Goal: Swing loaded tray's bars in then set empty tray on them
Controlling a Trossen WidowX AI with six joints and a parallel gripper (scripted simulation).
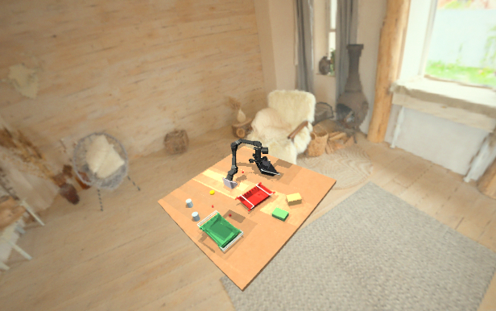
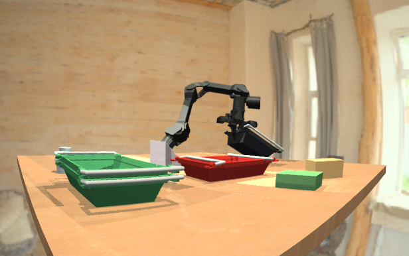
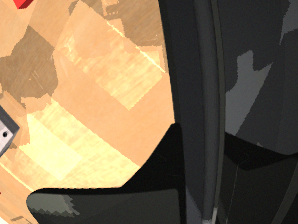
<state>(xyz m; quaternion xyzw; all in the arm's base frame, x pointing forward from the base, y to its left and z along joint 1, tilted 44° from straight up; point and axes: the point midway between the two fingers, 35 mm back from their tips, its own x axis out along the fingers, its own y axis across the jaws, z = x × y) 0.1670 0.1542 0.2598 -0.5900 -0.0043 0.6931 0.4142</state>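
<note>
My gripper tip is 50 mm short of the black tray and 70 mm to the right of it. From my gripper tip the other things lie so: tan block: 510 mm ahead, 140 mm to the right, 80 mm below; then green block: 490 mm ahead, 330 mm to the right, 90 mm below.
</note>
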